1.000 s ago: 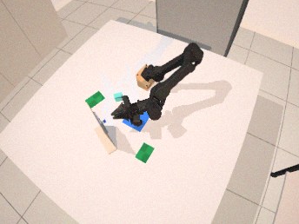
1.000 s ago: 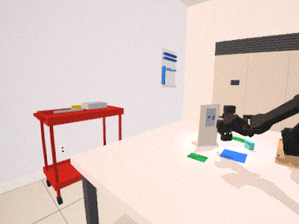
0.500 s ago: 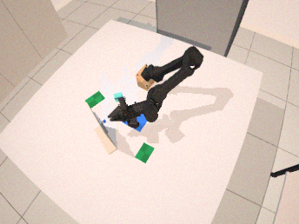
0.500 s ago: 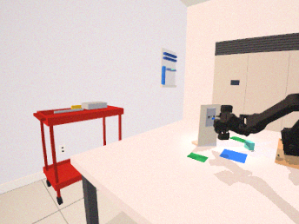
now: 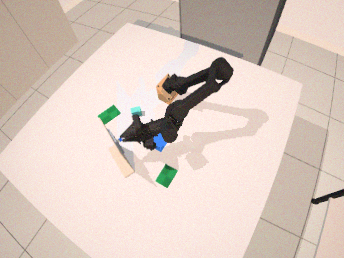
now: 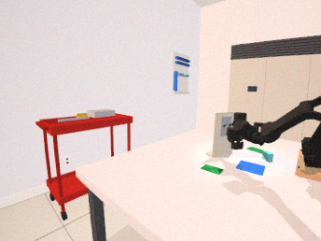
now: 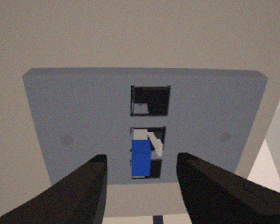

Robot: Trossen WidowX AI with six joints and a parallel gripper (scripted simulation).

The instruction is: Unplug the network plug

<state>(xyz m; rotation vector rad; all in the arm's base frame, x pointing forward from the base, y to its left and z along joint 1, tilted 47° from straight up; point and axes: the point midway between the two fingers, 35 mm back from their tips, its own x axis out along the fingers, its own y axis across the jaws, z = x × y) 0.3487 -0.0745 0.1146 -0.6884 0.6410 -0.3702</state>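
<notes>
My gripper tip is now 10 mm short of the network plug and 10 mm to the left of it. Also, from my gripper tip: blue marked square 140 mm behind, 60 mm to the left, 170 mm below; grey upright panel 30 mm ahead, 20 mm to the right, 60 mm below.
</notes>
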